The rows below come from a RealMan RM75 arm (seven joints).
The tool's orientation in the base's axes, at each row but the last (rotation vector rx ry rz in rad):
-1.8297, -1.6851, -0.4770
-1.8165, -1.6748, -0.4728
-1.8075, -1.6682, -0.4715
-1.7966, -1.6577, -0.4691
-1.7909, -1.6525, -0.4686
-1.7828, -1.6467, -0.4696
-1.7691, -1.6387, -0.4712
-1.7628, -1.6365, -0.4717
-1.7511, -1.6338, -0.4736
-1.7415, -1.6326, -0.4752
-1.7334, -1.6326, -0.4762
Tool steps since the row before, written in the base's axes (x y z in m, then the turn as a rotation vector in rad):
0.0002, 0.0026, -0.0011, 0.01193, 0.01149, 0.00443
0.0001, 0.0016, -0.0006, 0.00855, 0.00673, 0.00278
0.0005, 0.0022, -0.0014, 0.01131, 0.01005, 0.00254
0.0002, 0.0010, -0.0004, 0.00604, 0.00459, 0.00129
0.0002, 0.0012, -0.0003, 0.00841, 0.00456, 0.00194
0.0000, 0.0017, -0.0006, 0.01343, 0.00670, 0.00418
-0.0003, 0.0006, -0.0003, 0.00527, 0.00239, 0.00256
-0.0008, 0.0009, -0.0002, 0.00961, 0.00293, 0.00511
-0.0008, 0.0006, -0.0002, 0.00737, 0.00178, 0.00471
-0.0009, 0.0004, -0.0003, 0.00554, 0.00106, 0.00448
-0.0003, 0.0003, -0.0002, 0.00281, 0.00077, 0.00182
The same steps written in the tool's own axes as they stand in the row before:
0.0013, 0.0004, 0.0025, 0.01314, 0.01074, 0.00244
0.0008, 0.0002, 0.0015, 0.00803, 0.00778, 0.00106
0.0008, 0.0008, 0.0024, 0.01075, 0.01052, 0.00300
0.0005, 0.0003, 0.0009, 0.00512, 0.00563, 0.00113
0.0007, 0.0003, 0.0010, 0.00586, 0.00780, 0.00025
0.0009, 0.0001, 0.0016, 0.00964, 0.01222, -0.00077
0.0002, -0.0002, 0.0007, 0.00422, 0.00458, -0.00112
0.0004, -0.0007, 0.0009, 0.00695, 0.00823, -0.00333
0.0002, -0.0007, 0.0007, 0.00553, 0.00611, -0.00343
0.0000, -0.0008, 0.0007, 0.00460, 0.00437, -0.00342
0.0000, -0.0002, 0.0004, 0.00219, 0.00233, -0.00126

